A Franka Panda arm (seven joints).
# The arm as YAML. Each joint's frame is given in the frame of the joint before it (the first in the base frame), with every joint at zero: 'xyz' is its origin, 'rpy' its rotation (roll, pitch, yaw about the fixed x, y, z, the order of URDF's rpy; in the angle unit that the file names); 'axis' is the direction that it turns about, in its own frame. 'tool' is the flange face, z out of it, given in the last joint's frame.
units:
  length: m
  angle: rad
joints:
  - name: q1
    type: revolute
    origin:
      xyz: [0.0, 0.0, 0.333]
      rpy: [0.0, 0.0, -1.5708]
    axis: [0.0, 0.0, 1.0]
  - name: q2
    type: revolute
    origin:
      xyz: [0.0, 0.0, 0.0]
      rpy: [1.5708, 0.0, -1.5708]
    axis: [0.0, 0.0, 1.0]
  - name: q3
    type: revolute
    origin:
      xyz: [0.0, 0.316, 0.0]
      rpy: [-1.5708, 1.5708, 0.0]
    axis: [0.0, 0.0, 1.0]
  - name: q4
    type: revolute
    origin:
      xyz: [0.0, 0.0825, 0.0]
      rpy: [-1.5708, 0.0, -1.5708]
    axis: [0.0, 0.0, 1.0]
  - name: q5
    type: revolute
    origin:
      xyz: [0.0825, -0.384, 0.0]
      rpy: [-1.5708, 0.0, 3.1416]
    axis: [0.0, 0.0, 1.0]
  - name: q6
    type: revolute
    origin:
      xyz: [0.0, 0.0, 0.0]
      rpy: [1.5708, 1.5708, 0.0]
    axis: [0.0, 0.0, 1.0]
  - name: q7
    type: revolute
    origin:
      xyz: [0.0, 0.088, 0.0]
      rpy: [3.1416, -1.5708, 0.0]
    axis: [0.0, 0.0, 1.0]
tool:
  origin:
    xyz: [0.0, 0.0, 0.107]
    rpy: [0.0, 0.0, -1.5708]
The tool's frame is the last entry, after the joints.
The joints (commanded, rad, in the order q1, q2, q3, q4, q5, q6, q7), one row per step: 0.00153, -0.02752, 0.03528, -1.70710, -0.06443, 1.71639, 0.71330; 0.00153, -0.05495, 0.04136, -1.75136, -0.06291, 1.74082, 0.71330; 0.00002, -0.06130, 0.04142, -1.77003, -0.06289, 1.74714, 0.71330; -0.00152, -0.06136, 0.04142, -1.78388, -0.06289, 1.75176, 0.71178; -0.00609, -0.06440, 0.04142, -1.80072, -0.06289, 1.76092, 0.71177; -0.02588, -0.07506, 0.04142, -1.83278, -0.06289, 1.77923, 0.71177; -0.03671, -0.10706, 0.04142, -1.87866, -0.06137, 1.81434, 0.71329; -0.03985, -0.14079, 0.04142, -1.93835, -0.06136, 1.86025, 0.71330; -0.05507, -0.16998, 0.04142, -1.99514, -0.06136, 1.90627, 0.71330; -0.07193, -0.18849, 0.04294, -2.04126, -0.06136, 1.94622, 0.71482; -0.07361, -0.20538, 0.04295, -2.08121, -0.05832, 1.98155, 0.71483; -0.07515, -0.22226, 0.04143, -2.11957, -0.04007, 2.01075, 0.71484
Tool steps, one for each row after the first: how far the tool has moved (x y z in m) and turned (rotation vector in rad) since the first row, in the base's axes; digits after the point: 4 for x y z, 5 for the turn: -0.0075, 0.0037, -0.0040, 0.00069, -0.00750, 0.00741; -0.0097, 0.0029, -0.0090, 0.00026, -0.00149, 0.00632; -0.0103, 0.0020, -0.0152, -0.00010, 0.00778, 0.00656; -0.0114, -0.0005, -0.0209, -0.00028, 0.01244, 0.00255; -0.0146, -0.0111, -0.0289, -0.00047, 0.01557, -0.01615; -0.0226, -0.0164, -0.0307, 0.00063, -0.00564, -0.02669; -0.0315, -0.0176, -0.0376, 0.00017, -0.02547, -0.02715; -0.0396, -0.0250, -0.0458, -0.00038, -0.04377, -0.03969; -0.0452, -0.0324, -0.0550, -0.00098, -0.05608, -0.05424; -0.0503, -0.0327, -0.0625, 0.00177, -0.06828, -0.05489; -0.0559, -0.0328, -0.0700, 0.01889, -0.07611, -0.06289
